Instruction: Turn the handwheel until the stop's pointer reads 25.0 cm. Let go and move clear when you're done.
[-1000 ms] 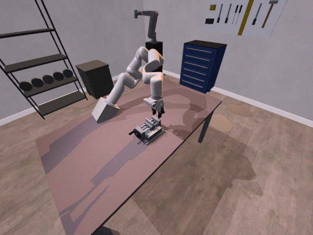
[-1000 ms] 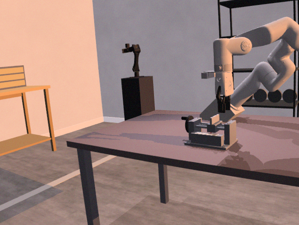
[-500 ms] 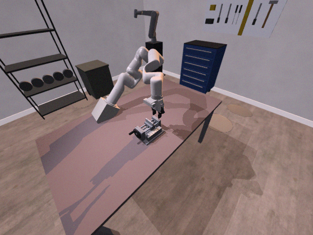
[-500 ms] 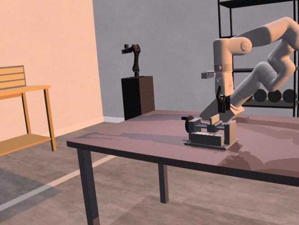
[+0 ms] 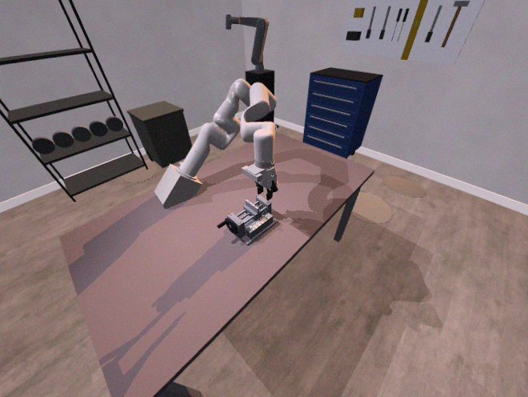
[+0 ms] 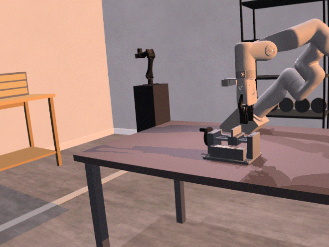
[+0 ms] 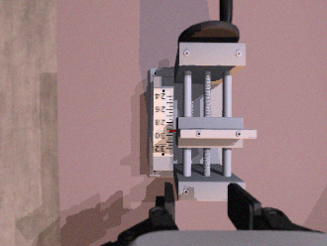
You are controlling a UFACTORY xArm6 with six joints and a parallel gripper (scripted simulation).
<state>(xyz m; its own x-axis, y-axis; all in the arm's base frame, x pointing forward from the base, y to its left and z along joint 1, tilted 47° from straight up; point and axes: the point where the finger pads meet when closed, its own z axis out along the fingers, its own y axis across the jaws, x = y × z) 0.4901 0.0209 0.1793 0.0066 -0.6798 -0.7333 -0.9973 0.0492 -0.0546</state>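
My gripper is now 20 cm to the left of the black handwheel, 8 cm above it and 4 cm past it. Round my hand: sliding stop block (8 cm below, 6 cm to the right, 2 cm behind).
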